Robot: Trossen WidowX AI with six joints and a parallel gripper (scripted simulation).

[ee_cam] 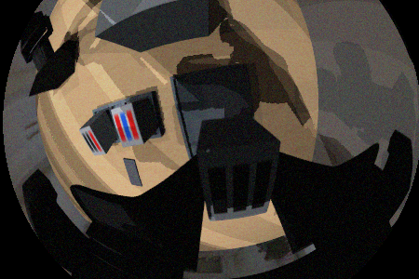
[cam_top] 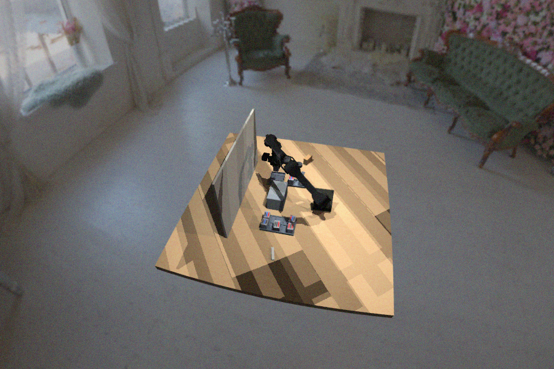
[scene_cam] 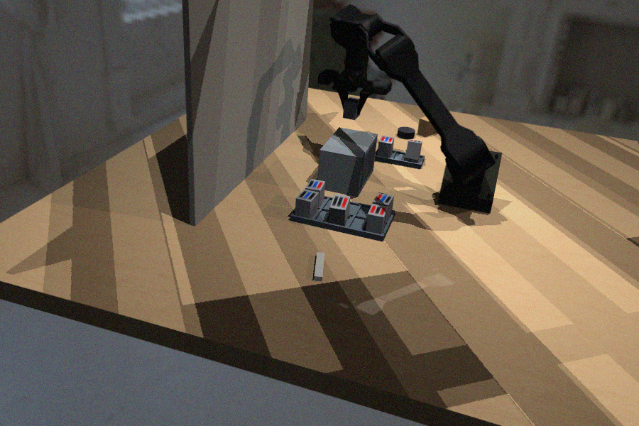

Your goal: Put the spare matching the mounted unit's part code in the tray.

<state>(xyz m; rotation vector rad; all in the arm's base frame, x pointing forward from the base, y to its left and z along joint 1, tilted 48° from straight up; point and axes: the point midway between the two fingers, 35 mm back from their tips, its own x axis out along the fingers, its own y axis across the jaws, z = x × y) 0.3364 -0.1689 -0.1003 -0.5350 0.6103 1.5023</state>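
My gripper tip is 100 mm above the dark shallow tray. Round my gripper tip: black disc 130 mm behind, 170 mm to the right, 90 mm below; then holder 140 mm behind, 20 mm to the left, 90 mm below; then grey mounted unit 50 mm behind, 200 mm to the left, 50 mm below.
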